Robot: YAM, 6 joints.
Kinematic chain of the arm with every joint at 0, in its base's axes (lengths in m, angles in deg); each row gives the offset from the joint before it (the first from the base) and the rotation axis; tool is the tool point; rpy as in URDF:
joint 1: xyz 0 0 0.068 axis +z
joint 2: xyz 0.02 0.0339 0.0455 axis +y
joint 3: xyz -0.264 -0.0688 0 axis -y
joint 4: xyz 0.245 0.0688 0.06 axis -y
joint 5: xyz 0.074 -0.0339 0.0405 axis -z
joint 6: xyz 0.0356 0 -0.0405 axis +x
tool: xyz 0 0 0 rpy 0 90 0
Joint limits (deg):
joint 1: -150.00..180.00
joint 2: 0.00..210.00
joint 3: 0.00..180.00
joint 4: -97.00..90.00
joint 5: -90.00..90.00
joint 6: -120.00..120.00
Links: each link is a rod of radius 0.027 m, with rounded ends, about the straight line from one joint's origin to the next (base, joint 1, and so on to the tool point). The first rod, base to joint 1, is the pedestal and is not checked.
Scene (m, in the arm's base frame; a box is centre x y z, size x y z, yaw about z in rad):
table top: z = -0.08
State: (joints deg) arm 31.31 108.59 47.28 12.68 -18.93 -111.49
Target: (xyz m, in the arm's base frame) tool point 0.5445 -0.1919 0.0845
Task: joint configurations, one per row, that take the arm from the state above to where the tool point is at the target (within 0.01 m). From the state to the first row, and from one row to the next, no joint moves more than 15 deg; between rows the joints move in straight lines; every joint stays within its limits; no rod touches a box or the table.
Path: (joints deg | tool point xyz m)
1: 21.02 117.19 59.72 14.83 -17.46 -111.49 | 0.3718 0.1543 0.1009
2: 10.74 125.78 72.15 16.97 -15.98 -111.49 | 0.4450 0.0944 0.1014
3: 0.45 134.38 84.59 19.12 -14.51 -111.49 | 0.5018 0.0129 0.0985
4: -9.84 142.97 97.03 21.26 -13.04 -111.49 | 0.5364 -0.0849 0.0928
5: -20.12 151.57 109.46 23.41 -11.56 -111.49 | 0.5445 -0.1919 0.0845

